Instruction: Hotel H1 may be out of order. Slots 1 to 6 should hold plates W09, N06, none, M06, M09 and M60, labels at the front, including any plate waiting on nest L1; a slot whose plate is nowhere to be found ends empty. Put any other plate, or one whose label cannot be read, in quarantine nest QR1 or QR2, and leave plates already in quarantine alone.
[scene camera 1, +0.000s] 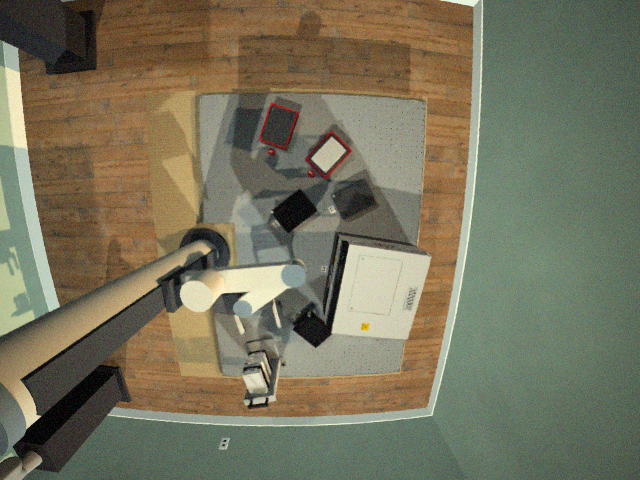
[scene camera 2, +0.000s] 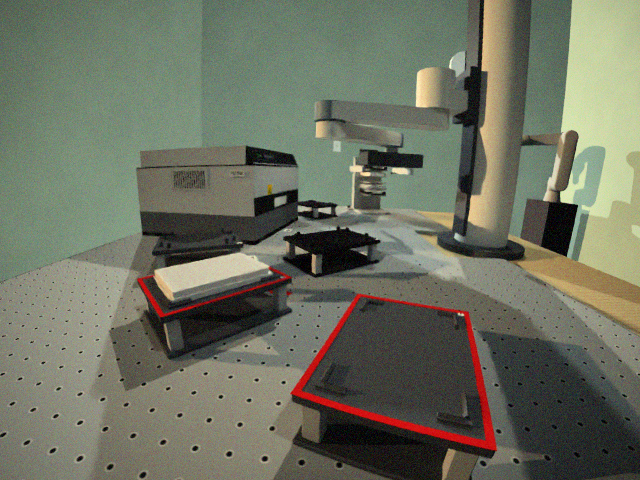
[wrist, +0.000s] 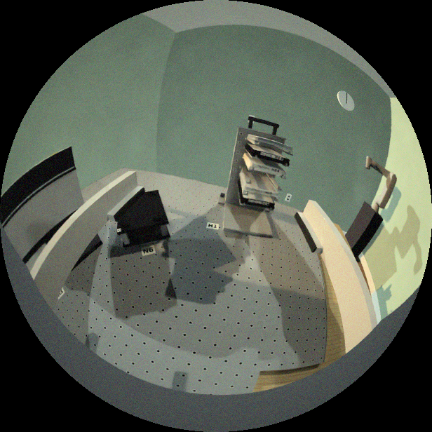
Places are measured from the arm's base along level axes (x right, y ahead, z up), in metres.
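Where they show: gripper, fingertip midpoint: (scene camera 1: 260, 329) (scene camera 2: 372, 169); arm's base, origin of the base link: (scene camera 1: 205, 253) (scene camera 2: 478, 247).
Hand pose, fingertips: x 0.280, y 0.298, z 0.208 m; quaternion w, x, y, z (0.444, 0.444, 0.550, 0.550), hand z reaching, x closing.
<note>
Each offset is from my fingertips to the centre of the thing.
My gripper (scene camera 1: 258, 319) (scene camera 2: 381, 170) (wrist: 222, 191) is open and empty, in front of hotel H1 {dx +0.287, dy -0.021, dz -0.047 m} (scene camera 1: 258, 400) (scene camera 2: 356, 193) (wrist: 233, 172). In the wrist view the hotel holds a pale top plate (wrist: 267, 144), a black labelled plate (wrist: 265, 154), a white labelled plate (wrist: 262, 165), pale plate layers (wrist: 257, 184) lower down and a black plate (wrist: 256, 201) at the bottom; some look skewed. Their labels are too small to read surely. One red-edged quarantine nest {dx -0.846, dy +0.076, dz -0.169 m} (scene camera 1: 279, 125) (scene camera 2: 403, 356) is empty. The other carries a white plate {dx -0.730, dy +0.287, dz -0.139 m} (scene camera 1: 328, 153) (scene camera 2: 211, 276). I cannot tell which nest is L1.
A large grey instrument {dx -0.175, dy +0.489, dz -0.074 m} (scene camera 1: 379, 289) (scene camera 2: 196, 191) (wrist: 50, 200) stands beside the gripper's left finger. A black nest {dx +0.108, dy +0.225, dz -0.168 m} (scene camera 1: 312, 328) (scene camera 2: 316, 205) (wrist: 142, 212) stands between it and the hotel. Another black nest {dx -0.487, dy +0.140, dz -0.166 m} (scene camera 1: 293, 210) (scene camera 2: 330, 240) and a dark grey nest {dx -0.542, dy +0.404, dz -0.166 m} (scene camera 1: 355, 198) (scene camera 2: 196, 242) stand mid-table.
</note>
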